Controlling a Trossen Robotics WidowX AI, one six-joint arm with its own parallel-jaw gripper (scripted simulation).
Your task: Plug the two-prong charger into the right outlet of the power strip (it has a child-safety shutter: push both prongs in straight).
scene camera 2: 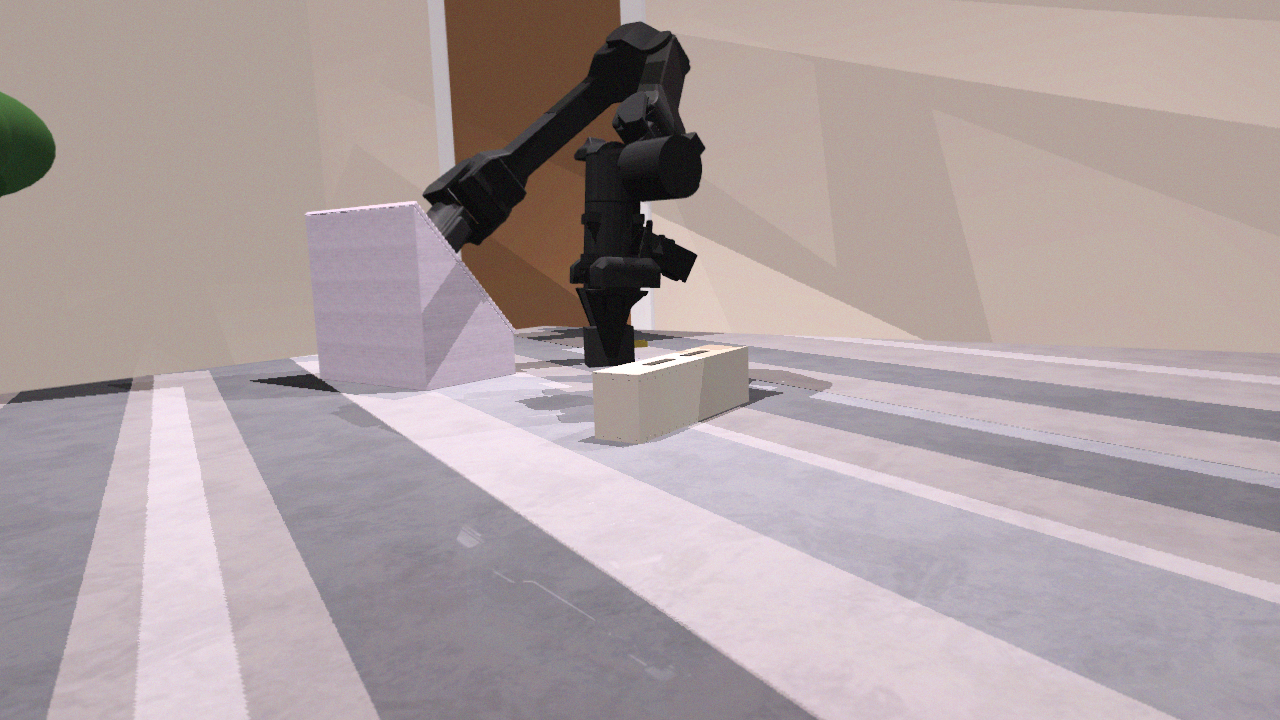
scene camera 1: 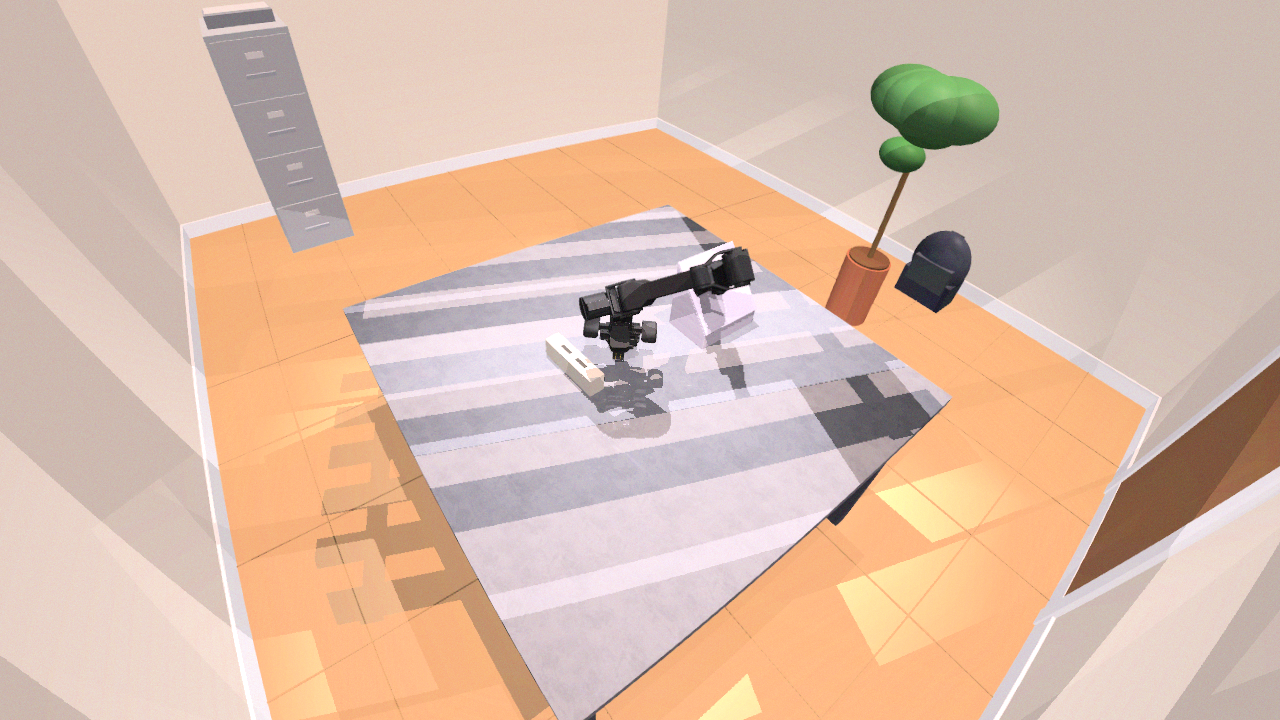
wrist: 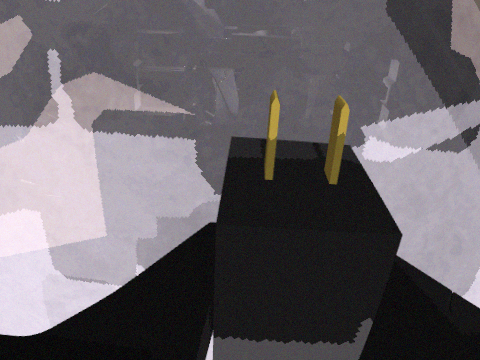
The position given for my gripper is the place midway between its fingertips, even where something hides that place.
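On scene camera 2 you'd see my gripper (scene camera 2: pixel 608 356) carrying a black two-prong charger (scene camera 2: pixel 594 355). The charger is there in the wrist view (wrist: pixel 304 245) too, along with my gripper (wrist: pixel 283 243). And my gripper can also be seen in scene camera 1 (scene camera 1: pixel 618 350).
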